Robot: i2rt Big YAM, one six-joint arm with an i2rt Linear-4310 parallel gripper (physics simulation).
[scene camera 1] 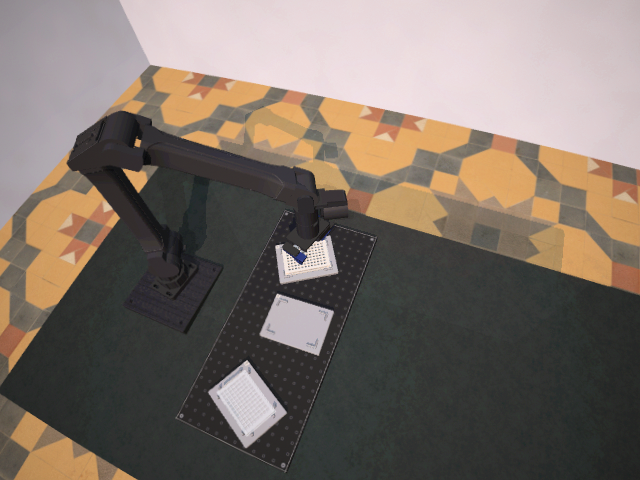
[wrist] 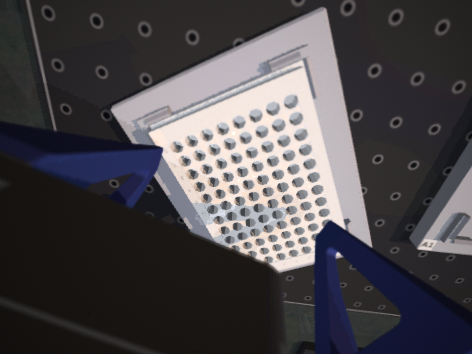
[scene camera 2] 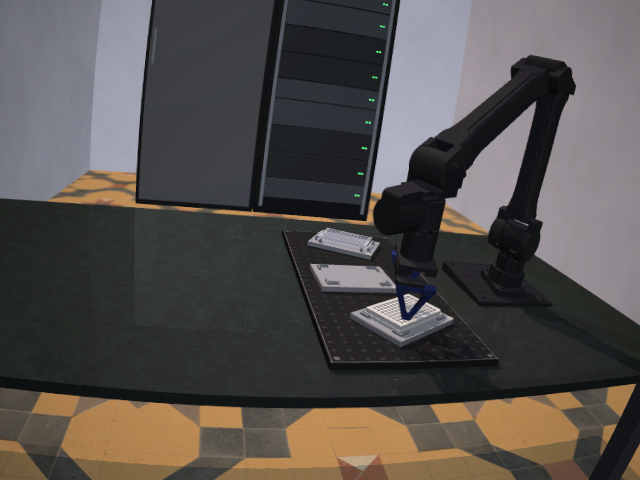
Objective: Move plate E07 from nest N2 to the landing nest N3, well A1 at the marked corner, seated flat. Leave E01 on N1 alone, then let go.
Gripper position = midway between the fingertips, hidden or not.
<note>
My gripper (scene camera 2: 403,305) is open, holding nothing. Also in view: a white nest (wrist: 437,230).
My gripper shows as well in scene camera 1 (scene camera 1: 310,251) and in the wrist view (wrist: 244,195).
</note>
